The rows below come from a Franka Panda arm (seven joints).
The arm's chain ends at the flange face. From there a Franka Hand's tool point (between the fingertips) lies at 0.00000 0.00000 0.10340 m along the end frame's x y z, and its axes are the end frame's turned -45 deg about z.
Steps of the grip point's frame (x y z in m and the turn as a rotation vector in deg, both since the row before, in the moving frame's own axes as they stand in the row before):
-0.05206, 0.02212, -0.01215, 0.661, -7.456, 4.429
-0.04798, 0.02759, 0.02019, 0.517, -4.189, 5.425
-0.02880, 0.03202, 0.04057, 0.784, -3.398, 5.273
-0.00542, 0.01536, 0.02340, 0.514, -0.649, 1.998
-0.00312, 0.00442, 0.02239, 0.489, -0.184, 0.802
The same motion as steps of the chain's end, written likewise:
-0.01052, 0.04421, -0.01127, -4.805, -5.740, 4.429
-0.00821, 0.04905, 0.02047, -2.596, -3.328, 5.425
0.00776, 0.03992, 0.04076, -1.848, -2.957, 5.273
0.00852, 0.01455, 0.02341, -0.095, -0.822, 1.998
0.00178, 0.00573, 0.02239, 0.216, -0.476, 0.802

